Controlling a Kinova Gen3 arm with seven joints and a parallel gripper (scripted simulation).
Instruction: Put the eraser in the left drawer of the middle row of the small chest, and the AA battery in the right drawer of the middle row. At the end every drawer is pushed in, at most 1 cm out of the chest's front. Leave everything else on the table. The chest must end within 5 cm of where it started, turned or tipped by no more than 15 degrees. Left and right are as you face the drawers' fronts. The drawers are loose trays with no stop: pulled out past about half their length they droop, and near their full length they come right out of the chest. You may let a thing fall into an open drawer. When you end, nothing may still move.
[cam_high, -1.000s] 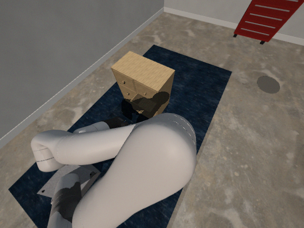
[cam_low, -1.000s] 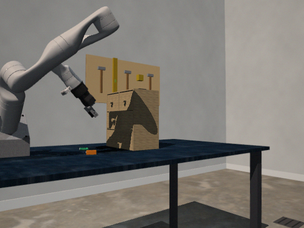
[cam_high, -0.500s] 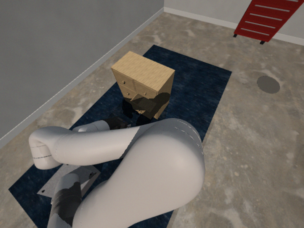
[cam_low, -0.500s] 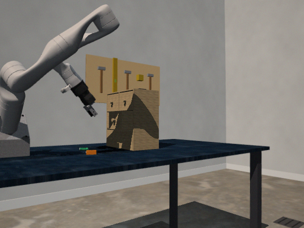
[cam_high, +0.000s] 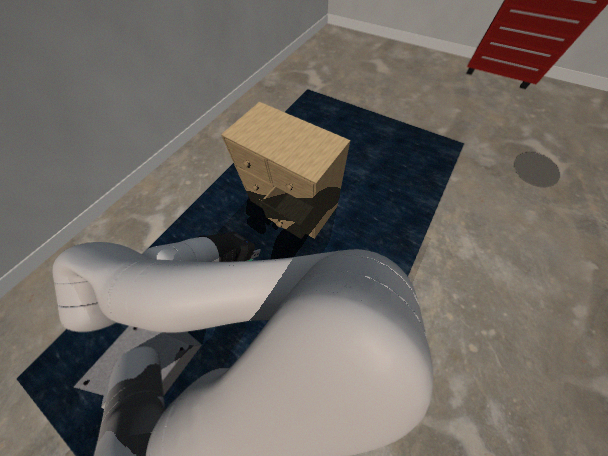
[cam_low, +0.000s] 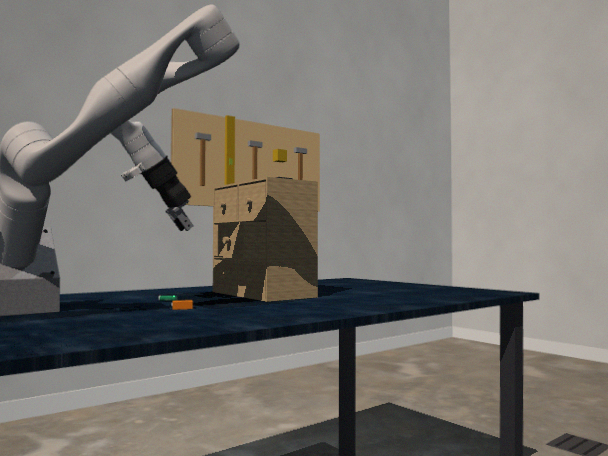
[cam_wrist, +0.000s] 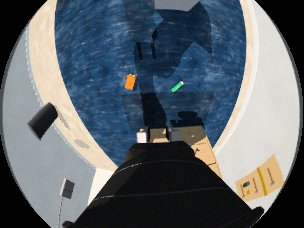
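The green AA battery lies 10 mm behind my hand, 80 mm to the left of it and 200 mm below it. Also, from my hand: white eraser 290 mm ahead, 140 mm to the left, 80 mm below; orange block 40 mm behind, 80 mm to the right, 200 mm below.
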